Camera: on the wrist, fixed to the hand. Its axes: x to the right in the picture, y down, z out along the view.
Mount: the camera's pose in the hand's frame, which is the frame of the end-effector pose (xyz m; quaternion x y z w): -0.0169 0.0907 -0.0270 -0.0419 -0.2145 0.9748 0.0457
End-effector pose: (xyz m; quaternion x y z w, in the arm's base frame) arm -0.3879 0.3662 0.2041 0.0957 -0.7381 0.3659 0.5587
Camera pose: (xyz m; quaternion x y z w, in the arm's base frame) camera -0.4114 0.4439 0.1526 0.6600 0.2622 -0.5099 0.4854
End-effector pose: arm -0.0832 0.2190 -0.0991 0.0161 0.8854 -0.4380 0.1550
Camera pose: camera -0.0593 0.2977 -0.1488 0.7633 0.0099 0.1647 0.6246
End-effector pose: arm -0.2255 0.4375 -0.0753 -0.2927 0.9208 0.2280 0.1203
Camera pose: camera -0.2682 0.4982 -0.0142 -0.9280 -0.2920 -0.2290 0.0315
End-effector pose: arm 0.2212 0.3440 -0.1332 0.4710 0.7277 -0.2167 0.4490
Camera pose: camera 0.2915 0.3976 -0.0954 0.6656 -0.5131 0.3572 0.4076
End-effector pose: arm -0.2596 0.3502 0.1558 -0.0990 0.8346 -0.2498 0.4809
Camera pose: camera -0.2671 0.4433 0.1332 0.7353 0.0420 0.5135 0.4403
